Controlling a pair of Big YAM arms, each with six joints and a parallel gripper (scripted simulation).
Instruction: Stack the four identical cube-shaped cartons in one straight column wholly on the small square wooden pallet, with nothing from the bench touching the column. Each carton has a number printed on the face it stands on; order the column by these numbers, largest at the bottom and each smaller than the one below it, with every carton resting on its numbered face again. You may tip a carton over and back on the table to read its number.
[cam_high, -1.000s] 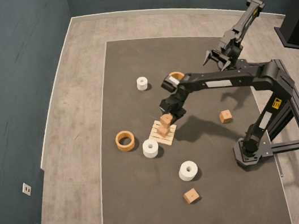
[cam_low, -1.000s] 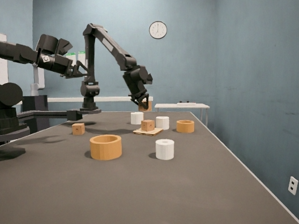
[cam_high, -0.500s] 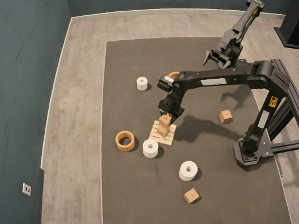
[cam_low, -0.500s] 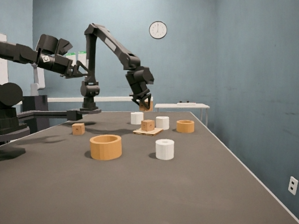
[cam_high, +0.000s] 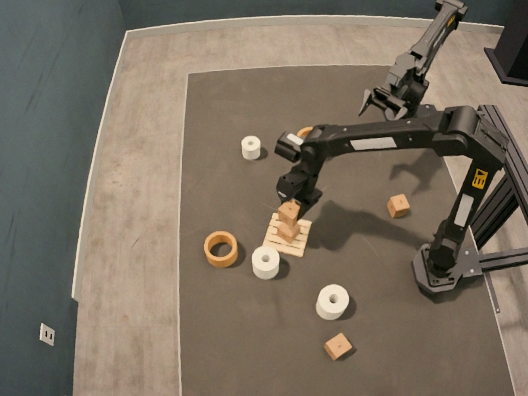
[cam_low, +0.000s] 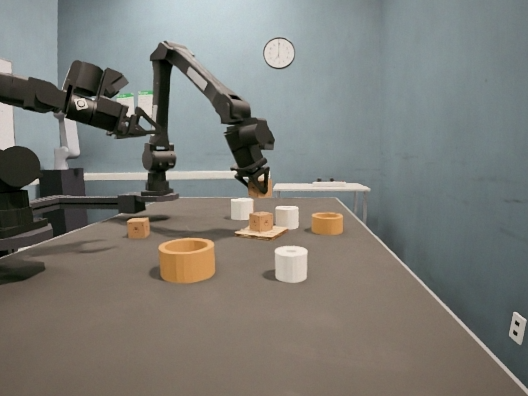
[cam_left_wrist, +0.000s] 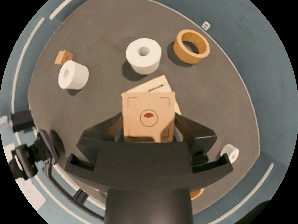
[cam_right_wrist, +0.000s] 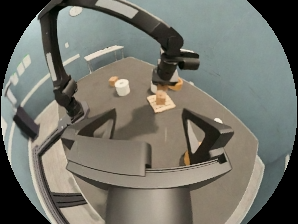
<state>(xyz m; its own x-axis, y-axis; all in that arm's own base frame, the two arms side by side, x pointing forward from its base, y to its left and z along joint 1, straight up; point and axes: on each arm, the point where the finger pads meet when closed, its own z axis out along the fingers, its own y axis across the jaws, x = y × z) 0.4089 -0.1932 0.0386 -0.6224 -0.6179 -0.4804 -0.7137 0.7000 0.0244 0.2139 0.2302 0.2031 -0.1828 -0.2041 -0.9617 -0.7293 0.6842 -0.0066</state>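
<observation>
My left gripper is now 10 cm above the carton. Also, from my left hand: wooden pallet: 1 cm ahead, 13 cm below.
</observation>
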